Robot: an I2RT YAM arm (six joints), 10 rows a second.
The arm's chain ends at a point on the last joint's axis. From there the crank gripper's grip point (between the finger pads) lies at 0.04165 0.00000 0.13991 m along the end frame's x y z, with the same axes.
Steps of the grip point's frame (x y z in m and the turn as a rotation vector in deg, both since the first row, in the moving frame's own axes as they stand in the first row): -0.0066 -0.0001 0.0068 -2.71 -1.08 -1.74; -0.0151 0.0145 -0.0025 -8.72 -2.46 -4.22; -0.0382 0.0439 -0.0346 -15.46 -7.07 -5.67; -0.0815 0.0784 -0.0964 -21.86 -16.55 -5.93
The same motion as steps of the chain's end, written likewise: -0.0040 -0.0055 0.0062 -2.71 -1.08 -1.74; -0.0098 -0.0040 -0.0028 -8.72 -2.46 -4.22; -0.0226 0.0093 -0.0341 -15.46 -7.07 -5.67; -0.0435 0.0270 -0.0931 -21.86 -16.55 -5.93
